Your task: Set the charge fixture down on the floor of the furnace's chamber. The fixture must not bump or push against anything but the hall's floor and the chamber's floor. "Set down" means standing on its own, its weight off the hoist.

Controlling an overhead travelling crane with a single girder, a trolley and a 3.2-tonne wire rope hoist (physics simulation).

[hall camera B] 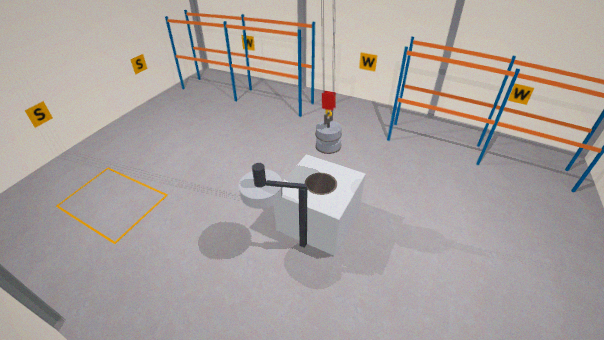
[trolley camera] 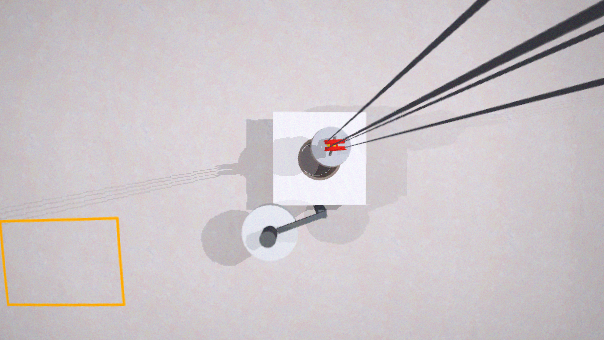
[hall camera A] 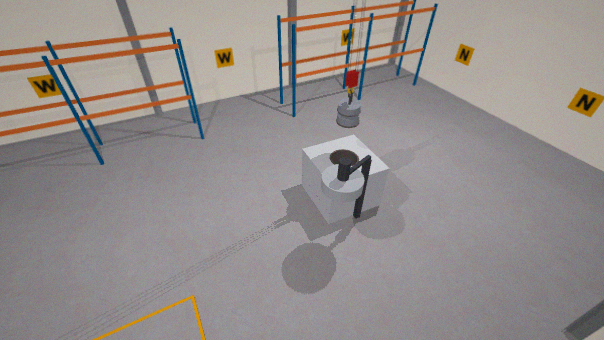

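Note:
The charge fixture (hall camera A: 348,117) (hall camera B: 328,141) (trolley camera: 341,157) is a grey, two-tiered round body. It hangs upright from my hook (hall camera A: 351,92) (hall camera B: 328,114) (trolley camera: 334,145), below the red hook block. The furnace (hall camera A: 314,172) (hall camera B: 345,200) (trolley camera: 285,192) is a white box with a round, brown-rimmed chamber opening (hall camera A: 337,157) (hall camera B: 321,184) (trolley camera: 311,162) in its top. The fixture hangs above the furnace top, apart from it. In the trolley view it covers the upper right part of the opening, off its centre. The chamber's floor is partly hidden.
The round white lid (hall camera A: 342,188) (hall camera B: 255,196) (trolley camera: 255,220) is swung aside from the opening on a dark arm and post (hall camera A: 362,192) (hall camera B: 303,215) (trolley camera: 300,222). A yellow outlined rectangle (hall camera A: 145,318) (hall camera B: 137,218) (trolley camera: 121,260) marks the floor. Blue-orange racks (hall camera A: 294,75) (hall camera B: 300,75) stand along the wall.

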